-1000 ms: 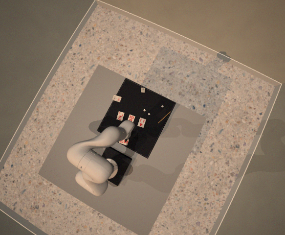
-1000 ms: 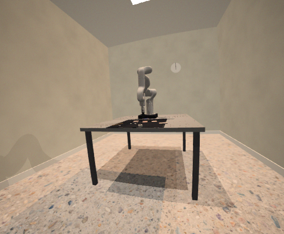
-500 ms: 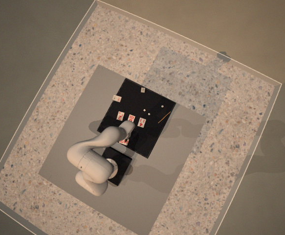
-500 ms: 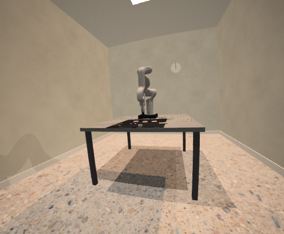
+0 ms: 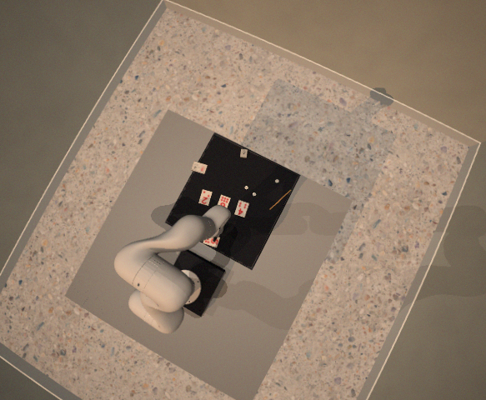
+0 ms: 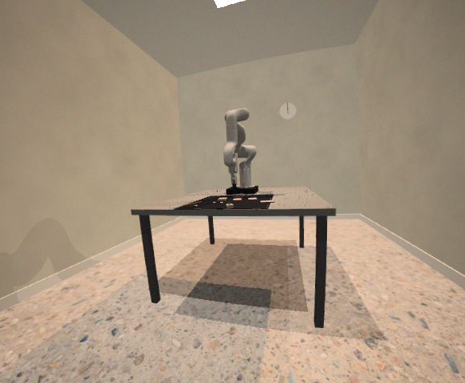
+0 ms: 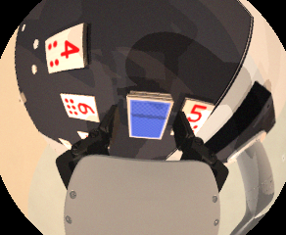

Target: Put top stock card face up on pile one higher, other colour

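Now: the red 5 card 10 cm behind my hand, 2 cm to the left of it and 5 cm below it. The rest, counted from my hand: black card cloth: 18 cm ahead, 1 cm to the left, 7 cm below; thin wooden stick: 29 cm ahead, 26 cm to the right, 5 cm below; small block: 47 cm ahead, 5 cm to the left, 4 cm below.
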